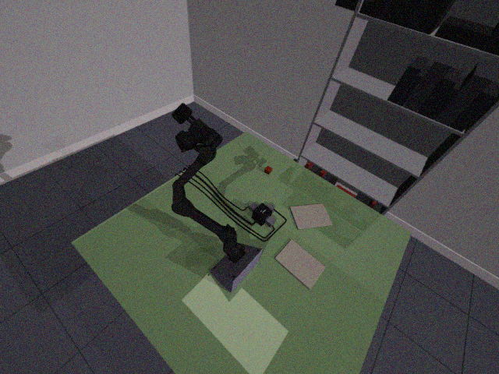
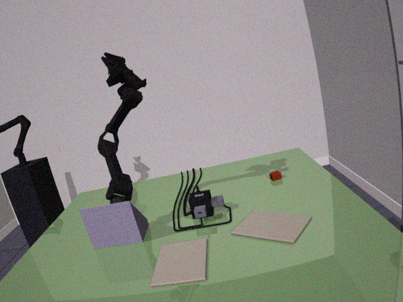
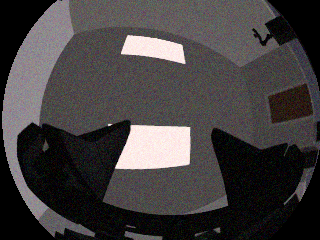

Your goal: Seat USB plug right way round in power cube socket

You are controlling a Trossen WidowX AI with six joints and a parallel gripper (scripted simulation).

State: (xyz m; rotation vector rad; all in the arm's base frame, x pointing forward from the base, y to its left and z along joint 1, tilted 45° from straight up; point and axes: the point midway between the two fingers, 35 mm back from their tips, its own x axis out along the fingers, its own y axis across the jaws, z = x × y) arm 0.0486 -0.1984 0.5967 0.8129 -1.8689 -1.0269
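Now: gripper tip 290 mm short of the USB plug, 170 mm to the left of it and 590 mm above it.
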